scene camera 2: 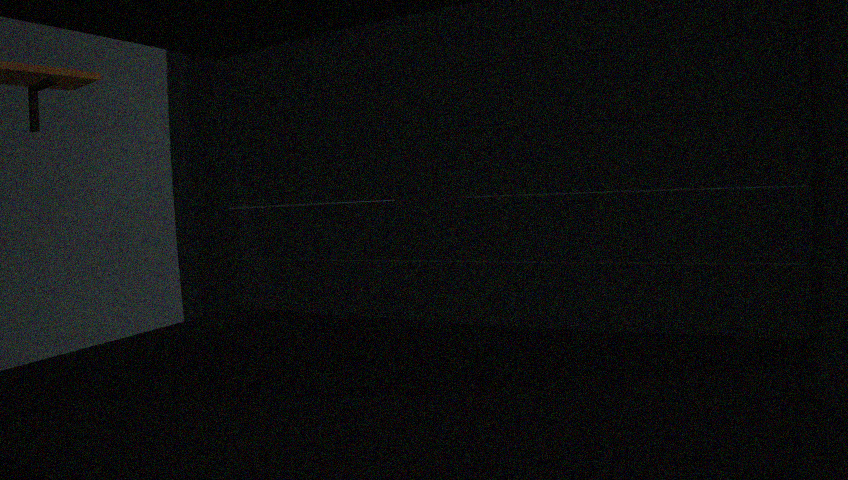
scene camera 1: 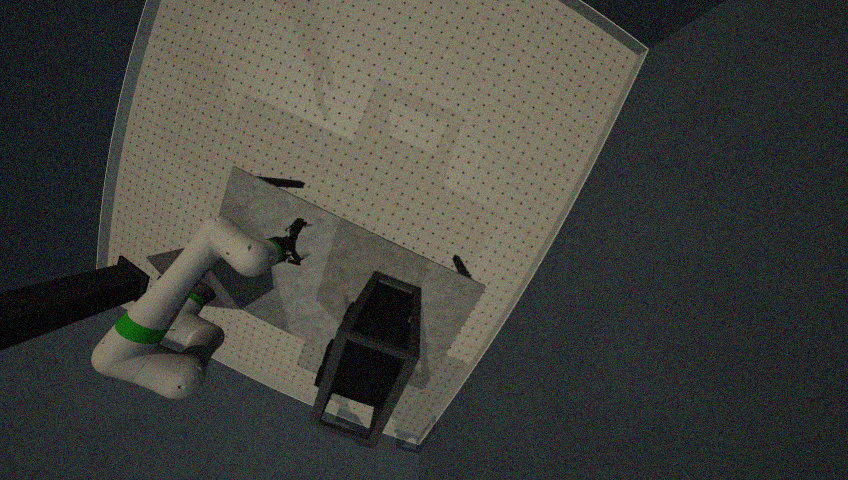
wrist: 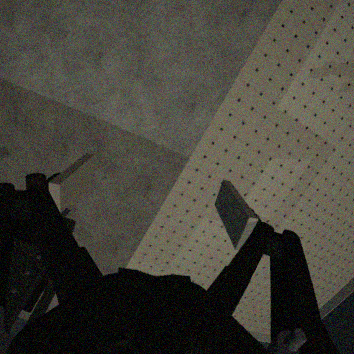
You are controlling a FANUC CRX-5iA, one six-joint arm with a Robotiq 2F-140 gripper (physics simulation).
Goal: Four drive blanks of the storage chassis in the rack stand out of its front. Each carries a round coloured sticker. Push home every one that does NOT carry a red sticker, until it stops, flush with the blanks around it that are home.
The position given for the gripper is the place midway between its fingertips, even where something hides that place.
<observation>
In view: the gripper [wrist: 157,180] and a dark rack [scene camera 2: 682,327].
The dark rack shows as well in scene camera 1 [scene camera 1: 375,351].
</observation>
